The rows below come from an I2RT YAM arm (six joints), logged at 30 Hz.
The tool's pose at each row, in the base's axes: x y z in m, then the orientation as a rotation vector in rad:
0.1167 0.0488 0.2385 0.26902 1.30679 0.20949
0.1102 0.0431 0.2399 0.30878 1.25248 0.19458
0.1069 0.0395 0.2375 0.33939 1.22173 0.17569
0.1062 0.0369 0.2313 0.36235 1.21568 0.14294
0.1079 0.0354 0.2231 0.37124 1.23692 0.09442
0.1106 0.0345 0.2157 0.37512 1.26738 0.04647
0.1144 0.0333 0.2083 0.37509 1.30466 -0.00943
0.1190 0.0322 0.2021 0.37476 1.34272 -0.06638
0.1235 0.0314 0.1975 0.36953 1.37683 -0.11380
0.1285 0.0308 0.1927 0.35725 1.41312 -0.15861
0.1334 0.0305 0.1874 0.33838 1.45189 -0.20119
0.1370 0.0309 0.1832 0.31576 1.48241 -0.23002
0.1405 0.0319 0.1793 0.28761 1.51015 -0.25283
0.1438 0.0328 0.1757 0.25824 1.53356 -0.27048
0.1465 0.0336 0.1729 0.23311 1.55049 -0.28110
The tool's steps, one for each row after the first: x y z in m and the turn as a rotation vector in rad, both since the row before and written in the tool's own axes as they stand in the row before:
-0.0046 -0.0050 -0.0055 0.02987 -0.05694 0.01590
0.0000 -0.0043 -0.0034 0.02888 -0.03399 0.00582
0.0045 -0.0046 -0.0021 0.03392 -0.01198 -0.01153
0.0074 -0.0041 -0.0006 0.03493 0.01209 -0.03444
0.0073 -0.0029 0.0007 0.03183 0.02156 -0.03782
0.0077 -0.0027 0.0020 0.03384 0.02727 -0.04651
0.0069 -0.0017 0.0033 0.03424 0.02855 -0.04716
0.0053 -0.0006 0.0036 0.02500 0.02618 -0.04217
0.0056 0.0000 0.0042 0.01853 0.02830 -0.04447
0.0059 0.0005 0.0041 0.01268 0.03057 -0.04688
0.0046 0.0011 0.0029 0.00192 0.02369 -0.03810
0.0042 0.0019 0.0027 -0.00530 0.02089 -0.03673
0.0038 0.0019 0.0027 -0.00902 0.01708 -0.03322
0.0028 0.0017 0.0022 -0.01030 0.01200 -0.02494

